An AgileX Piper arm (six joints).
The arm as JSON. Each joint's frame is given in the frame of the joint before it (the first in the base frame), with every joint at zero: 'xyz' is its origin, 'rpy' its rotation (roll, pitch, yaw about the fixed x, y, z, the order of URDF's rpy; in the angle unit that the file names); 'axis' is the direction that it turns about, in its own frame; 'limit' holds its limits. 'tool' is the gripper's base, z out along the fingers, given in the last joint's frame.
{
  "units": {
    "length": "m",
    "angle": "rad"
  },
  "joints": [
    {
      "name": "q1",
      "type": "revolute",
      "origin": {
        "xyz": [
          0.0,
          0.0,
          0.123
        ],
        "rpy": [
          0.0,
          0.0,
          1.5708
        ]
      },
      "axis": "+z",
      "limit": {
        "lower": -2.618,
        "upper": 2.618
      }
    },
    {
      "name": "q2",
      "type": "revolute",
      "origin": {
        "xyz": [
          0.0,
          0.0,
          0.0
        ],
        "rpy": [
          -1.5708,
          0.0,
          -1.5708
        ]
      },
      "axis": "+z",
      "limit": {
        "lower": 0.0,
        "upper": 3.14
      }
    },
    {
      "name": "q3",
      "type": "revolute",
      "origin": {
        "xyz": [
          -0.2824,
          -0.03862,
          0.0
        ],
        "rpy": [
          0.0,
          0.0,
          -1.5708
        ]
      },
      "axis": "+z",
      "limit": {
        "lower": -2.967,
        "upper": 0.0
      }
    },
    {
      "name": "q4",
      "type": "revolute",
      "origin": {
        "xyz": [
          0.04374,
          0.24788,
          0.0
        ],
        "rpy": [
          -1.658,
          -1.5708,
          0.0
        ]
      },
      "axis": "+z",
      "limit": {
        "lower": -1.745,
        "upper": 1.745
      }
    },
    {
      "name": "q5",
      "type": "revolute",
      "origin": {
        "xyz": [
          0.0,
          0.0,
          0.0
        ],
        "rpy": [
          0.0,
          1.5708,
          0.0
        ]
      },
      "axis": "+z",
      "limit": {
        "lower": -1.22,
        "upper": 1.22
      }
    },
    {
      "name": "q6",
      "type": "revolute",
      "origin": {
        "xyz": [
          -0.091,
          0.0,
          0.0
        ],
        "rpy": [
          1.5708,
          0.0,
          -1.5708
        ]
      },
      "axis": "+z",
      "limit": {
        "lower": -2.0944,
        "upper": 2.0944
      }
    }
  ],
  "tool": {
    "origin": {
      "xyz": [
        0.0,
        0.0,
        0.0
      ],
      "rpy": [
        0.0,
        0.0,
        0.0
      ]
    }
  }
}
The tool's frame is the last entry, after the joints.
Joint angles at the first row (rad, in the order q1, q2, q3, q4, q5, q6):
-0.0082, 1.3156, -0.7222, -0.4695, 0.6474, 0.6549
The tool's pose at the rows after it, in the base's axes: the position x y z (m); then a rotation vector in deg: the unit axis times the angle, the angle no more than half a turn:
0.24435 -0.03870 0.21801 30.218 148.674 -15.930
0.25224 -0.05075 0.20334 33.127 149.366 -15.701
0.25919 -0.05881 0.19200 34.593 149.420 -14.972
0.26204 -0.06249 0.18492 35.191 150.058 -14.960
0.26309 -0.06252 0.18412 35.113 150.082 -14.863
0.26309 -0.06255 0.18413 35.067 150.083 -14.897
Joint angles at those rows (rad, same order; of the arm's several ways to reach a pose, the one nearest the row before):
-0.0623, 1.3691, -0.7399, -0.4578, 0.6214, 0.6588
-0.1146, 1.4345, -0.7409, -0.4560, 0.5686, 0.6596
-0.1486, 1.4866, -0.7439, -0.4556, 0.5166, 0.6596
-0.1626, 1.5163, -0.7451, -0.4578, 0.4987, 0.6595
-0.1626, 1.5215, -0.7471, -0.4579, 0.4951, 0.6596
-0.1626, 1.5215, -0.7471, -0.4586, 0.4951, 0.6596

